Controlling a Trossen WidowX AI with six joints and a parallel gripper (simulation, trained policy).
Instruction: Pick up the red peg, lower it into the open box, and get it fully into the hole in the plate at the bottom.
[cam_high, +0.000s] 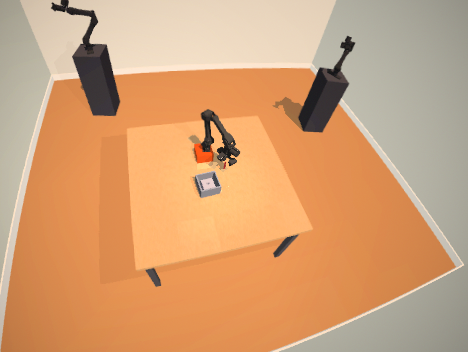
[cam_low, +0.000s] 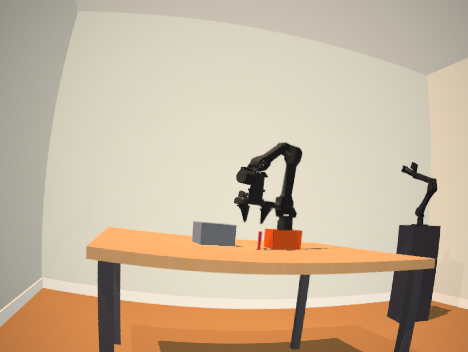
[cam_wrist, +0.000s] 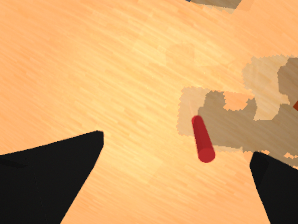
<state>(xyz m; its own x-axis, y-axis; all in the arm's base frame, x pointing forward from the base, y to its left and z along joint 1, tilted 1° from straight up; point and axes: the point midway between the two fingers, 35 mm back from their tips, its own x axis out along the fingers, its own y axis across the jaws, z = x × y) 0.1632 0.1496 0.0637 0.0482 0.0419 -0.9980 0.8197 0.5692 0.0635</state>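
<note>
The red peg is 7 cm below my gripper tip and 3 cm behind it. Also, from my gripper tip: grey box: 16 cm ahead, 14 cm to the right, 9 cm below.
</note>
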